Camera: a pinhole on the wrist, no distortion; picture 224 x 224 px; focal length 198.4 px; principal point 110.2 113.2 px. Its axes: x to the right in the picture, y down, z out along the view. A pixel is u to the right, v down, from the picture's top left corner.
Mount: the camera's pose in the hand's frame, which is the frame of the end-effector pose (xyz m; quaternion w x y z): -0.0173 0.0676 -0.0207 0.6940 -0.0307 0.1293 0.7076
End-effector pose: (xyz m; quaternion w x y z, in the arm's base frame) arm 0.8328 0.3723 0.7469 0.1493 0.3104 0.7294 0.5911
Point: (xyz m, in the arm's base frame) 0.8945 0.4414 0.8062
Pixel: 92.5 94.7
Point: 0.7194 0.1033 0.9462
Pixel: behind the camera
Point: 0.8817 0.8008 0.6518
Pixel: 13.8 25.6
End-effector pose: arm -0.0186 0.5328 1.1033 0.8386 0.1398 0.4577 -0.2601
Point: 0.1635 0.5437 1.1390
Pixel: 115.5 65.5
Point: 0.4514 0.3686 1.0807
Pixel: 91.9 9.8
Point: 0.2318 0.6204 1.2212
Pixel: 186.5 135.5
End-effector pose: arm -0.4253 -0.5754 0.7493 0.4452 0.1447 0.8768 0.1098
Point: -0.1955 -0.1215 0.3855
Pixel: 168.3 18.9
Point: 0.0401 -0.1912 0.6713
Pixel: 196.7 156.9
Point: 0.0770 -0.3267 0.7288
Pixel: 166.7 207.3
